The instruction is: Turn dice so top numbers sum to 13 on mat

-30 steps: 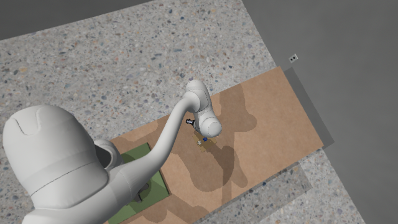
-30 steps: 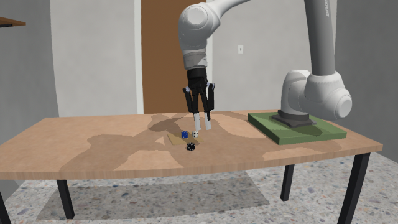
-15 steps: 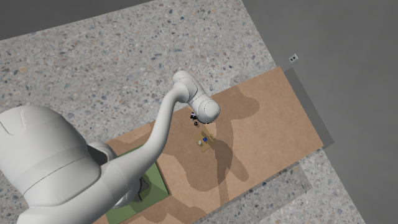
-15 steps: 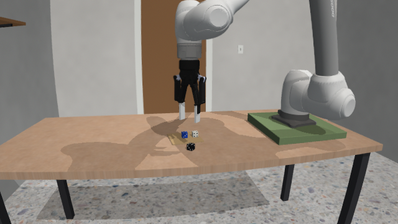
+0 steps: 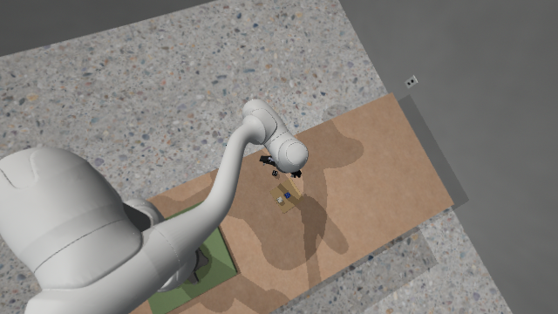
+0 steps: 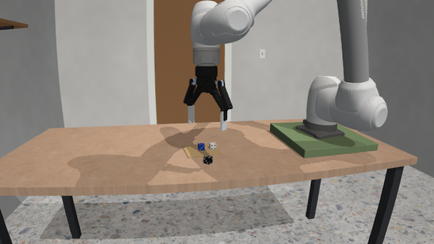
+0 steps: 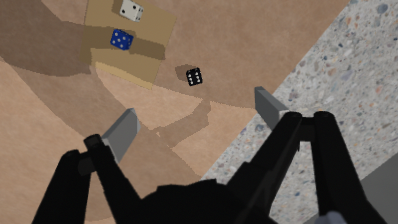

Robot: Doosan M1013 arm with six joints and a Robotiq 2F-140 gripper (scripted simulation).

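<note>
Now: hand 140 mm above the black die, 10 mm to the left of it and 10 mm past it. Also, from my hand: white die (140 mm to the right, 140 mm below, 70 mm behind); then blue die (140 mm to the right, 140 mm below, 20 mm behind); then tan mat (150 mm below, 140 mm to the right, 20 mm behind).
</note>
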